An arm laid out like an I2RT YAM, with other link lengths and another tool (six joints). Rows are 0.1 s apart.
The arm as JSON. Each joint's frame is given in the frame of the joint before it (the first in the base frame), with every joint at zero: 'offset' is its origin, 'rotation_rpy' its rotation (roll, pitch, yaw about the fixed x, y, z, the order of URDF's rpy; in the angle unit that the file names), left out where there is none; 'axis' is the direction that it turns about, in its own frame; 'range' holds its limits. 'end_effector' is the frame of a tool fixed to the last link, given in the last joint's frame.
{
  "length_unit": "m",
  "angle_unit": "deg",
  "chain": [
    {
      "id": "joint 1",
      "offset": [
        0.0,
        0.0,
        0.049
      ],
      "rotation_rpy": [
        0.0,
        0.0,
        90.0
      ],
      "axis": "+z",
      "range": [
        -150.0,
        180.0
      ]
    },
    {
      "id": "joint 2",
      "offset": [
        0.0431,
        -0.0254,
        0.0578
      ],
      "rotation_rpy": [
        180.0,
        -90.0,
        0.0
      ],
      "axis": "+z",
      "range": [
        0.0,
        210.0
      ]
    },
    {
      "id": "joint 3",
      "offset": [
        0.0,
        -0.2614,
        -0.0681
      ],
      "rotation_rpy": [
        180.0,
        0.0,
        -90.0
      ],
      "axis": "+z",
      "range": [
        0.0,
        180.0
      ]
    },
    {
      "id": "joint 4",
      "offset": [
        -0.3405,
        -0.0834,
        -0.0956
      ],
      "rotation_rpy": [
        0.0,
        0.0,
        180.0
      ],
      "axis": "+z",
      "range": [
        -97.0,
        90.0
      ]
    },
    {
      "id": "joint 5",
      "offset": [
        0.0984,
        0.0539,
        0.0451
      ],
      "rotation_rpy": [
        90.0,
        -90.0,
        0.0
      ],
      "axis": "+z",
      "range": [
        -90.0,
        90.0
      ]
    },
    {
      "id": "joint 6",
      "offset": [
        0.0,
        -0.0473,
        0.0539
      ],
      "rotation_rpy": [
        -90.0,
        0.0,
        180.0
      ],
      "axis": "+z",
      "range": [
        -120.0,
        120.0
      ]
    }
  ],
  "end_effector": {
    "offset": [
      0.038,
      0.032,
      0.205
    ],
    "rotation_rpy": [
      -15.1,
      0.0,
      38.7
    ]
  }
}
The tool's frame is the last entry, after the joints.
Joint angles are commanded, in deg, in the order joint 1, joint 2, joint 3, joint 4, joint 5, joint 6. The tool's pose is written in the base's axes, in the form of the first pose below.
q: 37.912, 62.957, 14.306, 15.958, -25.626, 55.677
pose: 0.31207, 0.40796, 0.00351, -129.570, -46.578, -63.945
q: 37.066, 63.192, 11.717, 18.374, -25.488, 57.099
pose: 0.31135, 0.39616, -0.01262, -131.024, -44.148, -62.982
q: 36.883, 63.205, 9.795, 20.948, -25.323, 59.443
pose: 0.31010, 0.39017, -0.01933, -131.481, -41.271, -62.192
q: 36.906, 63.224, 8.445, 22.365, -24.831, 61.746
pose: 0.30900, 0.38487, -0.02663, -132.454, -38.562, -60.939
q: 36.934, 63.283, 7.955, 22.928, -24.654, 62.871
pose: 0.30859, 0.38287, -0.02951, -132.858, -37.285, -60.262
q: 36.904, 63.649, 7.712, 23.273, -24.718, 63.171
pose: 0.30744, 0.38173, -0.03300, -133.125, -36.985, -59.739
